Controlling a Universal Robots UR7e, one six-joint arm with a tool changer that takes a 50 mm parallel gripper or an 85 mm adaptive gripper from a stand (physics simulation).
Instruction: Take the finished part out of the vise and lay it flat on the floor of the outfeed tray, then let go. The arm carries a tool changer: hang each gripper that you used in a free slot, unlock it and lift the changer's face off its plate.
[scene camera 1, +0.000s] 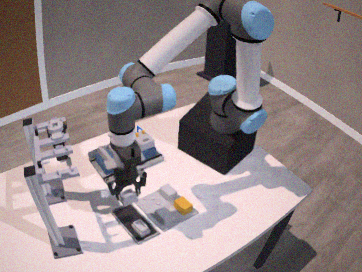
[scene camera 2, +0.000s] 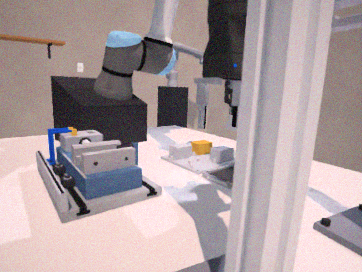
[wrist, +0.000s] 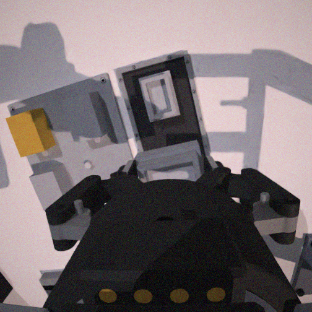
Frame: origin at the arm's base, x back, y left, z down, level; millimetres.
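Seen in the pictures: arm's base, origin of its link: (scene camera 1: 227, 120) (scene camera 2: 113, 92).
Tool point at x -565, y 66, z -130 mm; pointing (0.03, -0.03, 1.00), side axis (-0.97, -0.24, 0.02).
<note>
Pixels of each thing's top centre, then the offset from my tool point to it. "spot": a spot on its surface instead.
- outfeed tray, a spot on its surface: (scene camera 1: 125, 218) spot: dx -10, dy -25, dz +317 mm
- similar grey part, centre of its top: (scene camera 1: 140, 224) dx +2, dy +57, dz +282 mm
- vise, centre of its top: (scene camera 2: 90, 139) (scene camera 1: 123, 143) dx +193, dy -308, dz +224 mm
- grey plate, centre of its top: (scene camera 2: 201, 158) (scene camera 1: 165, 207) dx +154, dy +19, dz +315 mm
- yellow block, centre of its top: (scene camera 2: 201, 142) (scene camera 1: 183, 202) dx +198, dy +67, dz +279 mm
- blue bracket, a spot on its surface: (scene camera 2: 51, 145) spot: dx +274, dy -370, dz +247 mm
A light grey, hollow rectangular part (scene camera 1: 128, 196) (wrist: 170, 162) is between the fingertips of my black gripper (scene camera 1: 128, 190) (wrist: 171, 167); the gripper is shut on it. It is held above the near end of the outfeed tray (scene camera 1: 125, 218) (wrist: 195, 95), which has a dark floor and a grey rim. A similar grey part (scene camera 1: 140, 227) (wrist: 159, 96) lies in the tray's far half. The vise (scene camera 1: 104, 162) (scene camera 2: 112, 180) has a blue body and light jaws; its gap is largely hidden. The post hides the held part in scene camera 2.
A grey plate (scene camera 1: 149, 204) (wrist: 107, 150) beside the tray bears a yellow block (scene camera 1: 183, 205) (scene camera 2: 202, 147) (wrist: 30, 134) and grey blocks. The tool stand (scene camera 1: 45, 215) (scene camera 2: 272, 150) is at the left in scene camera 1. A parallel gripper hangs in it. A blue bracket (scene camera 2: 51, 145) stands by the vise.
</note>
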